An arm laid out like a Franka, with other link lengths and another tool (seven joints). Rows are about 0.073 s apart.
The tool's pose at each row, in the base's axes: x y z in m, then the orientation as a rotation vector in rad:
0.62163, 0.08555, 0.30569, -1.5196, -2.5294, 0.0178
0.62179, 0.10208, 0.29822, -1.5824, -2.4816, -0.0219
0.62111, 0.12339, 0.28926, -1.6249, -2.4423, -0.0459
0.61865, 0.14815, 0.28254, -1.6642, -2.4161, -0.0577
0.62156, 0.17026, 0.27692, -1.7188, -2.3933, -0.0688
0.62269, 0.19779, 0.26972, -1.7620, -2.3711, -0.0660
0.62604, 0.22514, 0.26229, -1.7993, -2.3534, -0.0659
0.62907, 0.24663, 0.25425, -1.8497, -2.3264, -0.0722
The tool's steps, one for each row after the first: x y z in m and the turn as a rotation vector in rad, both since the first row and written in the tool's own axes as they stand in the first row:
0.01324, 0.00879, 0.00875, -0.0231, 0.0232, 0.0502
0.03082, 0.01927, 0.01953, -0.0351, 0.0419, 0.0870
0.05258, 0.02959, 0.02870, -0.0446, 0.0474, 0.1181
0.06974, 0.04322, 0.03566, -0.0606, 0.0424, 0.1565
0.09221, 0.05805, 0.04495, -0.0652, 0.0369, 0.1890
0.11348, 0.07475, 0.05407, -0.0713, 0.0314, 0.2163
0.12967, 0.08846, 0.06333, -0.0827, 0.0275, 0.2537

